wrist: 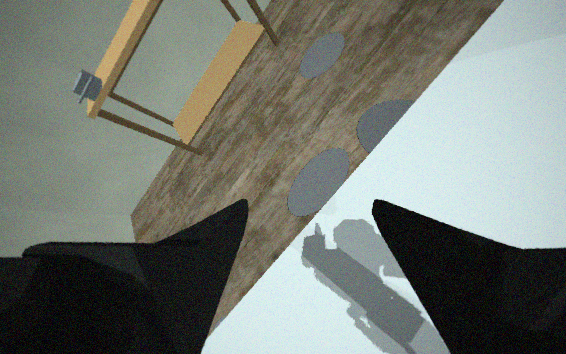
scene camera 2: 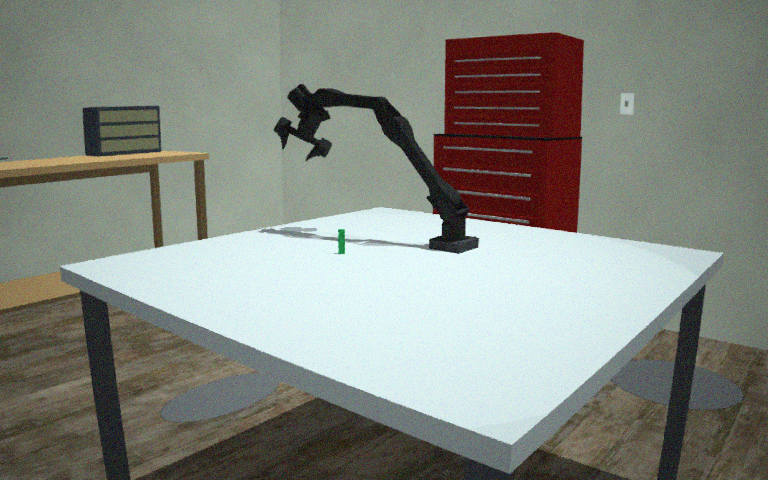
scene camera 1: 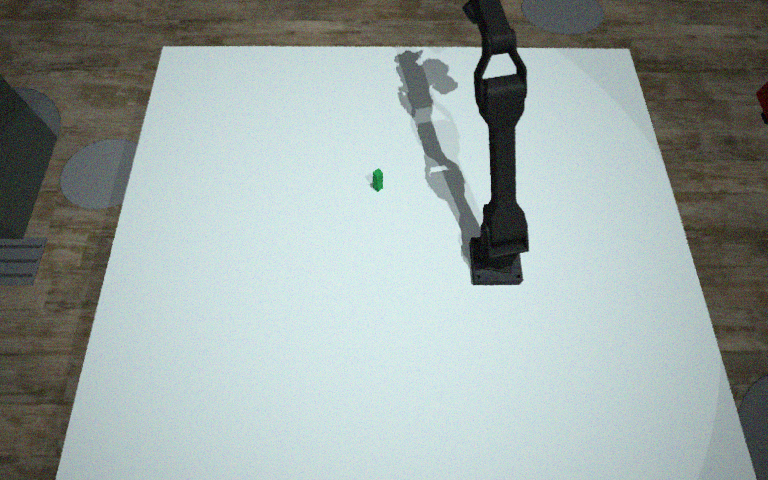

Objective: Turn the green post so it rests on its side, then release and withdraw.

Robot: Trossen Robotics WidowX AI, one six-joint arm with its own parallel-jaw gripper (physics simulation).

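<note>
A small green post (scene camera 1: 377, 180) (scene camera 2: 341, 241) stands upright on the white table (scene camera 1: 283, 339) (scene camera 2: 396, 316) (wrist: 490, 150), to the left of the arm's base in both scene views. My gripper (scene camera 2: 295, 154) (wrist: 309, 205) is open and empty. It hangs high above the table, well above and apart from the post, with its fingers spread wide and tilted downward in the scene camera 2 view. The gripper lies beyond the top edge of the scene camera 1 view. The post does not show in the wrist view.
The arm's base (scene camera 1: 496, 271) (scene camera 2: 453, 243) stands on the table, and the arm's shadow falls near the post. Beyond the table are a red drawer cabinet (scene camera 2: 504, 90) and a wooden bench (scene camera 2: 186, 156) (wrist: 215, 85) carrying a small drawer box (scene camera 2: 121, 130).
</note>
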